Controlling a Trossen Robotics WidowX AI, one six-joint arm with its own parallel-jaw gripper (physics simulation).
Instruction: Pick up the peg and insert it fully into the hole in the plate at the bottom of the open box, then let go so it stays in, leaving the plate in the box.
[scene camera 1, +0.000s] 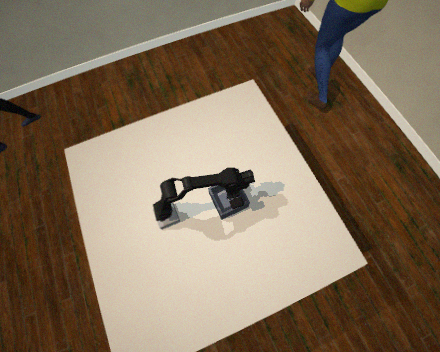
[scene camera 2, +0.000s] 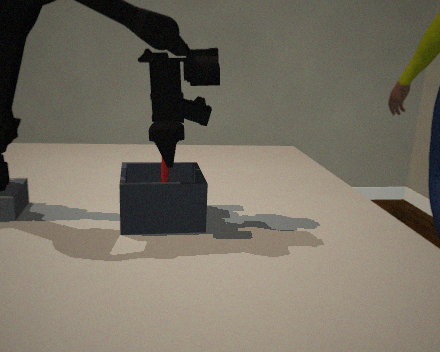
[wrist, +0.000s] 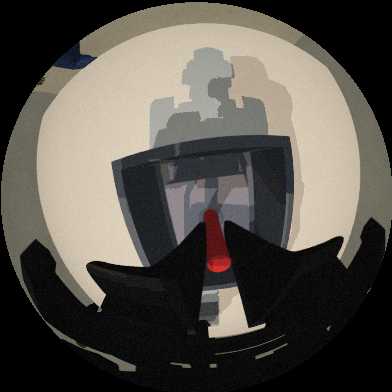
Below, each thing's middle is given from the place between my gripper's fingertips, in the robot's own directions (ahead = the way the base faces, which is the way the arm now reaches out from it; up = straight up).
Labels:
The dark open box (scene camera 2: 147, 206) lies 6 cm below my hand and 2 cm behind it. Also, from my hand: red peg (wrist: 217, 256) (1 cm below, 1 cm behind); grey plate (wrist: 226, 192) (8 cm below, 2 cm behind).

